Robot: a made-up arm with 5 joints.
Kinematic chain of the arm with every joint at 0, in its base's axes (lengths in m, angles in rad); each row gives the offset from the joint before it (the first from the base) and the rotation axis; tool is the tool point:
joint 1: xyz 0 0 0.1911 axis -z
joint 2: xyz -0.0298 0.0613 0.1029 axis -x
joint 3: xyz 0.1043 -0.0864 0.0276 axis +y
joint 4: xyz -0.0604 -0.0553 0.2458 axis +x
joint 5: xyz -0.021 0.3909 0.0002 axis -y
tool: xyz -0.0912 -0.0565 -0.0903
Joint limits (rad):
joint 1: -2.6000..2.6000
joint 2: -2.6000..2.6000
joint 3: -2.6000..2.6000
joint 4: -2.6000..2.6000
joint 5: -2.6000..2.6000
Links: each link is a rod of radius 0.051 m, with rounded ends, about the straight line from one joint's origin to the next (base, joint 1, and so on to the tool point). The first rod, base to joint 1, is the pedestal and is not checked.
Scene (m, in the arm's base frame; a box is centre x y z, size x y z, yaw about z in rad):
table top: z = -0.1
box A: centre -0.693 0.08 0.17 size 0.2 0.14 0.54 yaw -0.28
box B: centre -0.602 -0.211 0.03 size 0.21 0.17 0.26 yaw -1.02
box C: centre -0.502 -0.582 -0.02 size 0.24 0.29 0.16 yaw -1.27
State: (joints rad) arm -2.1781 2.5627 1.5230 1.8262 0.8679
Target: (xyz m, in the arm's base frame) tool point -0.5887 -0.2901 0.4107
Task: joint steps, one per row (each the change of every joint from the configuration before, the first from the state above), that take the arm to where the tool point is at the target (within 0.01 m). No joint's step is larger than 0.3 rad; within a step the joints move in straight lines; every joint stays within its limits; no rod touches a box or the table.
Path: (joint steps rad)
1: -0.0603 -0.2317 0.0155 0.1105 -0.2693
2: -0.0602 -0.2316 0.0155 0.1106 -0.2694
3: -0.0603 -0.2317 0.0155 0.1105 -0.2693
4: -0.0603 -0.2316 0.0155 0.1106 -0.2694
5: -0.0603 -0.2317 0.0156 0.1105 -0.2693
6: -0.0602 -0.2317 0.0155 0.1106 -0.2694
7: -0.0603 -0.2316 0.0155 0.1105 -0.2693
8: 0.0000 0.0409 -0.1362 -0.1780 0.2610
9: 0.0000 0.0409 -0.1362 -0.1779 0.2610
10: 0.0000 0.0410 -0.1362 -0.1780 0.2610
11: 0.0000 0.0409 -0.1362 -0.1779 0.2610
12: 0.0000 0.0409 -0.1362 -0.1780 0.2610
13: 0.0000 0.0409 -0.1361 -0.1779 0.2610
14: 0.0000 0.0410 -0.1362 -0.1780 0.2610

